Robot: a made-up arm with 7 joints.
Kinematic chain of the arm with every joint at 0, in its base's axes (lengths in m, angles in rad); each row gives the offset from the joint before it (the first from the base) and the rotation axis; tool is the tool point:
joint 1: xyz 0 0 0.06 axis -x
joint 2: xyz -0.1 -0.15 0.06 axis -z
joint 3: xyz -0.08 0.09 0 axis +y
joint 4: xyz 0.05 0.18 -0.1 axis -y
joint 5: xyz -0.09 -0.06 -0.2 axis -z
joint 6: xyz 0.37 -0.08 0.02 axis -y
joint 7: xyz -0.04 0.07 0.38 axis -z
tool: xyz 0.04 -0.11 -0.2
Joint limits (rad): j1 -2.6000..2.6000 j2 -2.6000..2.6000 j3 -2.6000..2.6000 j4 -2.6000..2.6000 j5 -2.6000..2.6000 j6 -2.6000..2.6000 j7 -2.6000..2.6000
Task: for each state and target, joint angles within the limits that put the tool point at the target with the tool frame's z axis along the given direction. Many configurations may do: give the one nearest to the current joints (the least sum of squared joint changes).
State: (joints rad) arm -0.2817 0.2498 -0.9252 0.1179 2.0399 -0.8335 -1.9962
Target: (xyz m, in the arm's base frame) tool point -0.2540 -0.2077 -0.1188 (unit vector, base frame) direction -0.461 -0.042 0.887
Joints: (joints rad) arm -0.4645 0.4524 -0.7030 -0.0446 1.9190 0.1302 -2.1662
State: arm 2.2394 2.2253 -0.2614 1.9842 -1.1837 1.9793 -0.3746
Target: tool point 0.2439 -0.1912 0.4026 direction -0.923 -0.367 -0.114
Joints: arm 1.5870 1.9072 0.5709 1.2908 -1.4650 1.9832 -0.4341
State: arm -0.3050 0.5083 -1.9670 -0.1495 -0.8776 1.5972 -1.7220
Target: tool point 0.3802 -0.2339 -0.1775 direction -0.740 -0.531 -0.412
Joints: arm -0.6822 1.3274 -1.6646 -0.0003 -1.5376 2.0638 -2.4008
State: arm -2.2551 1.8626 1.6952 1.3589 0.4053 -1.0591 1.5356
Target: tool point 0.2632 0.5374 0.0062 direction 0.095 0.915 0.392
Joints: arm -2.3875 2.5381 2.2653 0.8817 -0.3922 -1.5952 2.1345
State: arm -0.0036 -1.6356 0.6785 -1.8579 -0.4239 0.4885 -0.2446
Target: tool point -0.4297 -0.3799 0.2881 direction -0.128 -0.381 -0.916
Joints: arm 0.1726 -0.9953 1.5927 -2.1596 -0.0324 0.3556 -0.4905
